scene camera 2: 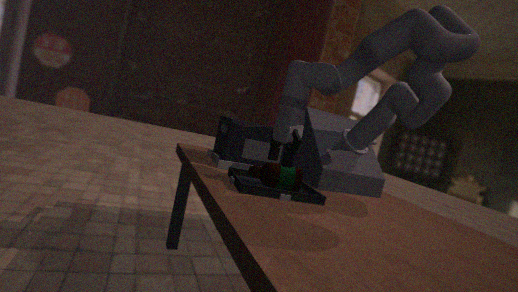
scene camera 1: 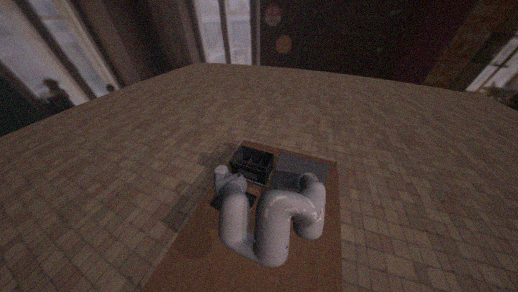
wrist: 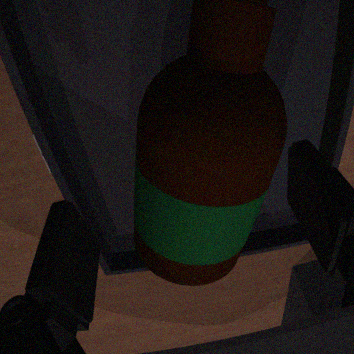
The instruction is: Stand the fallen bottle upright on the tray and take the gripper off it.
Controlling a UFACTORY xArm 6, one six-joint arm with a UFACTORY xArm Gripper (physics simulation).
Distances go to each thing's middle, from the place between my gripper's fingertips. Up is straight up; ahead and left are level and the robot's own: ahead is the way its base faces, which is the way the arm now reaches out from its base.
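Labels:
Dark brown bottle [scene camera 2: 273, 175]: 1 cm behind my hand, 4 cm below it, 1 cm to the right of it.

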